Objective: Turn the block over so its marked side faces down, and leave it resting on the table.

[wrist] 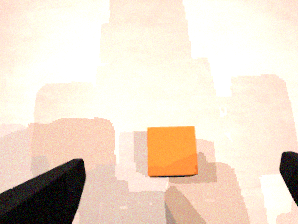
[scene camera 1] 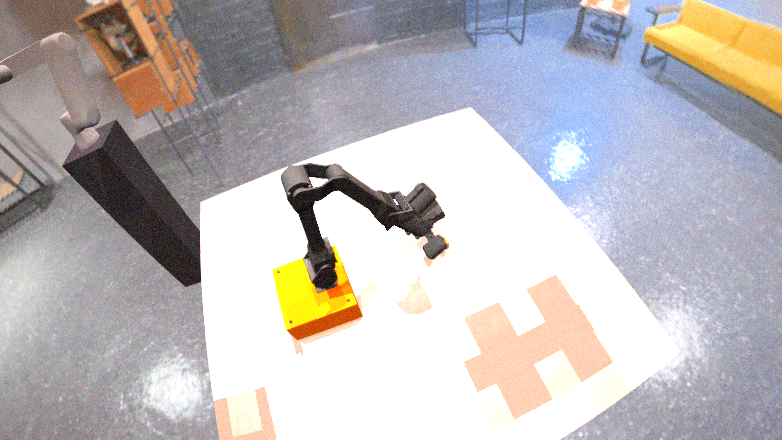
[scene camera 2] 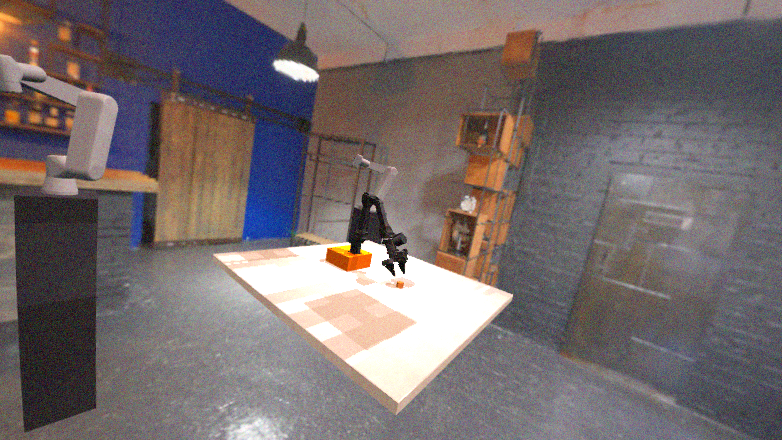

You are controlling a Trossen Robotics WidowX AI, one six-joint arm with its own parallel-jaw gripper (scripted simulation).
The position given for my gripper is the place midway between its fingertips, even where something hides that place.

My gripper [scene camera 1: 439, 236] is open, with nothing in its grasp. Also in view: an orange block [wrist: 172, 152].
My gripper also shows in the wrist view [wrist: 183, 165].
